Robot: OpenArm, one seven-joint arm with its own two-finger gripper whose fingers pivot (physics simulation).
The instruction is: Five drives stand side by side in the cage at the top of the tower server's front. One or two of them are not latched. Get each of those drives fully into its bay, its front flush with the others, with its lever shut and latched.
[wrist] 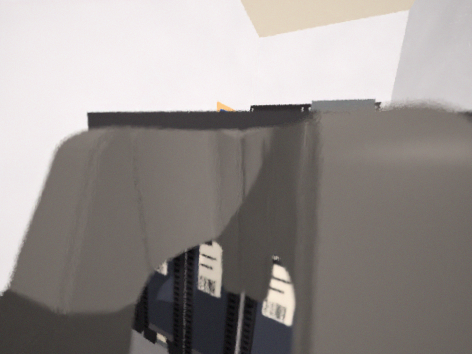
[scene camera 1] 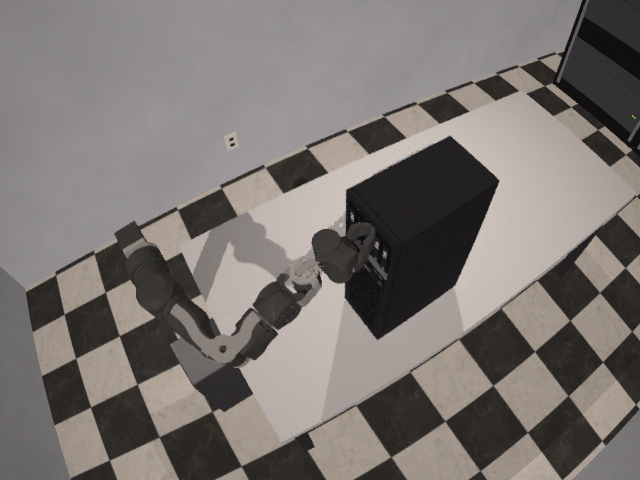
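The black tower server [scene camera 1: 444, 206] [wrist: 150, 120] stands upright on the white table. In the scene view its drive cage faces the arm, and some drives [scene camera 1: 383, 254] show beside the fingers. My gripper [scene camera 1: 370, 231] [wrist: 252, 209] is shut, with no drive between its fingers, at the upper front of the cage. In the wrist view the fingers cover most of the cage. Below them show parts of dark blue drive fronts, one drive [wrist: 205, 315] with a white label and another drive [wrist: 274, 335] to its right. The levers are hidden, and whether each drive is flush cannot be told.
The white table [scene camera 1: 537, 149] extends behind and beside the tower. The arm [scene camera 1: 222, 348] reaches in from the left. A dark rack cabinet [scene camera 1: 602, 67] stands at the far right on the checkered floor. A wall outlet [scene camera 1: 231, 141] is on the grey wall.
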